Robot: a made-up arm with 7 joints.
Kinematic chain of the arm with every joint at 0, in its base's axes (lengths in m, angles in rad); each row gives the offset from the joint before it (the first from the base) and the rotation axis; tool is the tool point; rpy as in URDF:
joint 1: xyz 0 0 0.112 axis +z
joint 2: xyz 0 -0.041 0.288 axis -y
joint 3: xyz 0 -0.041 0.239 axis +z
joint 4: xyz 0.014 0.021 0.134 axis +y
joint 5: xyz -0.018 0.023 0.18 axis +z
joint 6: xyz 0 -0.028 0.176 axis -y
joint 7: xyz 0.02 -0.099 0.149 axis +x
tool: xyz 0 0 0 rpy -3.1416 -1.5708 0
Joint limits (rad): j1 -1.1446..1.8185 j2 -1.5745..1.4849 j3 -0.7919..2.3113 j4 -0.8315..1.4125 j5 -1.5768..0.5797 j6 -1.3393..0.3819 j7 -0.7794..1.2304
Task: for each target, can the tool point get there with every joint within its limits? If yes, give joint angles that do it. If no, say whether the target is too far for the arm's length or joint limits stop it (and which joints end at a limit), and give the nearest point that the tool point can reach.
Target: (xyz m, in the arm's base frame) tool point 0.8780 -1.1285 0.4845
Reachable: no: too far | nearest point 0.5573 -0.7164 0.4536 | short by 0.523 m
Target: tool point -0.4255 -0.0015 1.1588
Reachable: yes | joints 0.1175 0.5110 2.0526 0.0821 0.3598 -0.1018 -0.0751
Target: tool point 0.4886 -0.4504 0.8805
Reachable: yes | joints -0.7662 -0.6165 0.5978 0.3672 0.1294 -0.5858 0.0946
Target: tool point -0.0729 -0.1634 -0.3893
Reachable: no: joint limits stop it (at a limit: joint 1, joint 2, joint 4, joint 5) | nearest point 0.0268 -0.3374 -0.1029 | short by 0.350 m
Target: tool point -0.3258 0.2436 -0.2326
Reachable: no: joint limits stop it (at a limit: joint 1, joint 2, joint 4, joint 5) | nearest point -0.2488 0.3114 -0.0623 | short by 0.199 m
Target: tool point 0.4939 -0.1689 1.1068
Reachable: yes | joints 0.2117 -0.7034 0.6235 -0.4406 -0.0570 -0.0200 -0.5837
